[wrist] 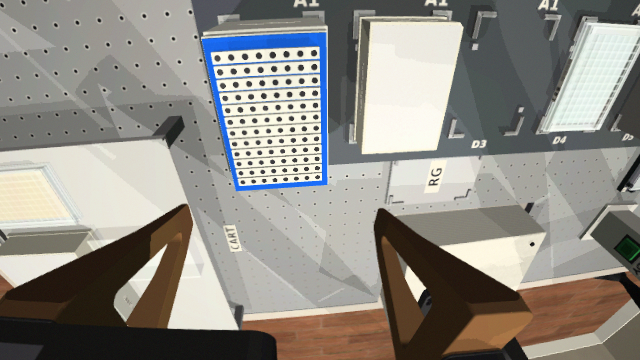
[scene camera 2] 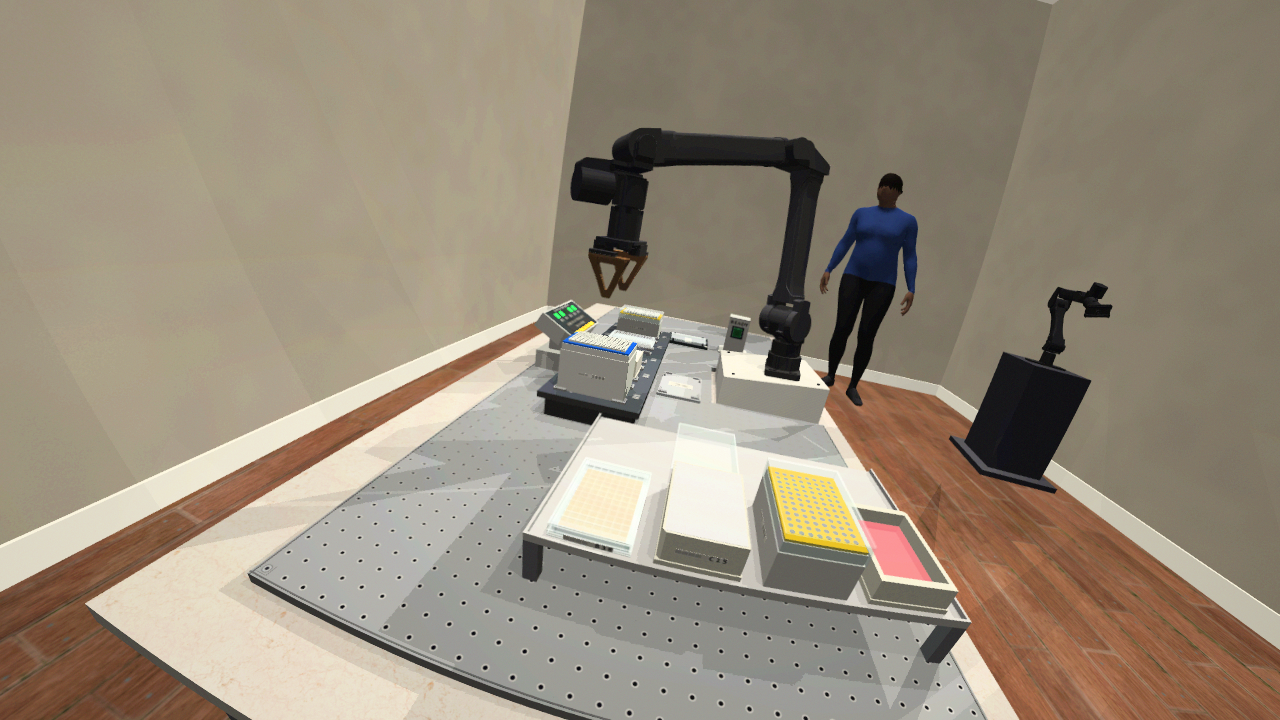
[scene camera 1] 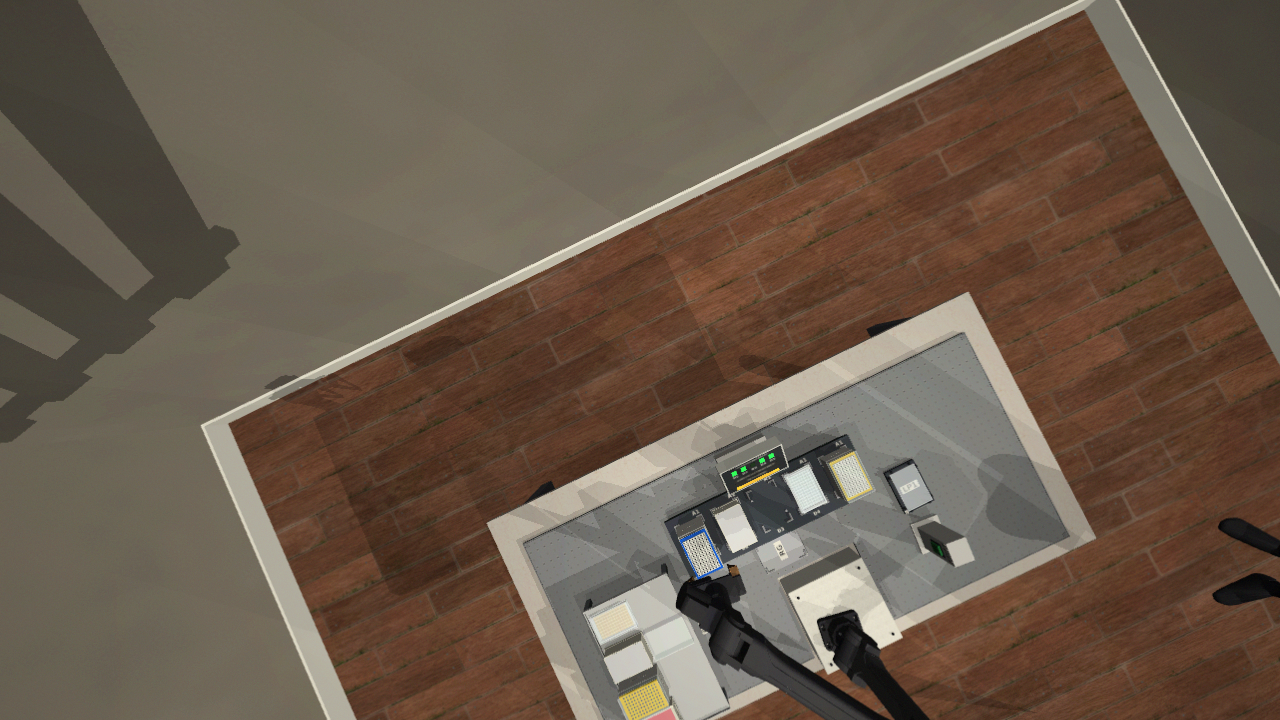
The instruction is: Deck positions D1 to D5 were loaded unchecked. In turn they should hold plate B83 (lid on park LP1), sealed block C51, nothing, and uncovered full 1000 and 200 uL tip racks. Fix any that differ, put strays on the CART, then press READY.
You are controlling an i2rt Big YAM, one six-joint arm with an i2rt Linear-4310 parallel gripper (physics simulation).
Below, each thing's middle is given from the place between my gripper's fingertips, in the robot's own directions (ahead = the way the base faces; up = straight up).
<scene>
My hand is 110 mm past the RG pad (scene camera 1: 791, 542), 240 mm to the left of it and 230 mm above it. From my hand the other things lie so: clear well plate (scene camera 1: 802, 482): 70 mm ahead, 360 mm to the right, 180 mm below.
</scene>
